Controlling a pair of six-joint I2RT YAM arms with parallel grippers.
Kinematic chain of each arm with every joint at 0, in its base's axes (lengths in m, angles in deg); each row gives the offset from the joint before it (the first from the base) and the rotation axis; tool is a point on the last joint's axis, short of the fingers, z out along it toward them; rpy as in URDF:
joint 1: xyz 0 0 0.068 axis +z
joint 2: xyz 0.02 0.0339 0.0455 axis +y
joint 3: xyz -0.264 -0.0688 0 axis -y
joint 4: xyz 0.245 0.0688 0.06 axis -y
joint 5: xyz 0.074 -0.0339 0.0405 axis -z
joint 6: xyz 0.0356 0 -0.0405 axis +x
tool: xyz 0 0 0 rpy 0 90 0
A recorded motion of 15 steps. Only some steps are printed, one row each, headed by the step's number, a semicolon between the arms.
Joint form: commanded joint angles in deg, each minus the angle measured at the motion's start. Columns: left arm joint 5, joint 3, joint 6, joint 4, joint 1, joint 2; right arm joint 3, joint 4, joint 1, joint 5, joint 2, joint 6.
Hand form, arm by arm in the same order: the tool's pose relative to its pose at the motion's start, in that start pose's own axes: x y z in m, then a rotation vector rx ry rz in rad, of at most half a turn. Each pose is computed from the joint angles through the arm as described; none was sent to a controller.
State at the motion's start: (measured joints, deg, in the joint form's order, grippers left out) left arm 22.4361 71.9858 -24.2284 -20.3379 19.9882 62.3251; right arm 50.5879 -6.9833 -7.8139 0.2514 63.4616 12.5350
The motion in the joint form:
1: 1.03 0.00 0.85 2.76 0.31 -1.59; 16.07 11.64 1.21 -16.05 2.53 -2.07
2: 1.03 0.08 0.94 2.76 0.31 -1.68; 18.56 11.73 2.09 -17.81 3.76 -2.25
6: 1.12 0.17 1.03 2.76 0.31 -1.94; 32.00 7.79 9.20 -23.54 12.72 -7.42
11: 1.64 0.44 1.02 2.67 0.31 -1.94; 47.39 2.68 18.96 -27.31 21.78 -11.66
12: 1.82 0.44 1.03 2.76 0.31 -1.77; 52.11 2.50 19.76 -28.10 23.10 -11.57
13: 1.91 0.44 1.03 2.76 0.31 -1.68; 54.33 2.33 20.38 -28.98 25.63 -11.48
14: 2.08 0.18 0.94 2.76 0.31 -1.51; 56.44 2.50 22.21 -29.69 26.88 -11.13
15: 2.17 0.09 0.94 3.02 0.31 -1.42; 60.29 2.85 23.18 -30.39 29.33 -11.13
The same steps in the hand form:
1: -0.0071 -0.0068 -0.0096 0.0399 -0.0592 0.0437; -0.1011 0.0382 -0.0312 -0.3779 -0.3688 -0.0976
2: -0.0075 -0.0073 -0.0104 0.0409 -0.0617 0.0464; -0.1102 0.0455 -0.0319 -0.4261 -0.3828 -0.1124
6: -0.0082 -0.0085 -0.0121 0.0446 -0.0662 0.0505; -0.1398 0.0945 -0.0185 -0.6299 -0.3728 -0.2367
11: -0.0092 -0.0096 -0.0128 0.0540 -0.0651 0.0519; -0.1623 0.1611 -0.0194 -0.8535 -0.3839 -0.3376
12: -0.0090 -0.0092 -0.0118 0.0563 -0.0626 0.0516; -0.1779 0.1686 -0.0297 -0.8873 -0.4367 -0.3432
13: -0.0089 -0.0090 -0.0113 0.0572 -0.0606 0.0511; -0.1780 0.1768 -0.0199 -0.9124 -0.4233 -0.3456
14: -0.0075 -0.0077 -0.0096 0.0571 -0.0530 0.0466; -0.1797 0.1889 -0.0231 -0.9596 -0.4322 -0.3453
15: -0.0074 -0.0074 -0.0089 0.0591 -0.0536 0.0472; -0.1865 0.1990 -0.0222 -0.9918 -0.4593 -0.3503

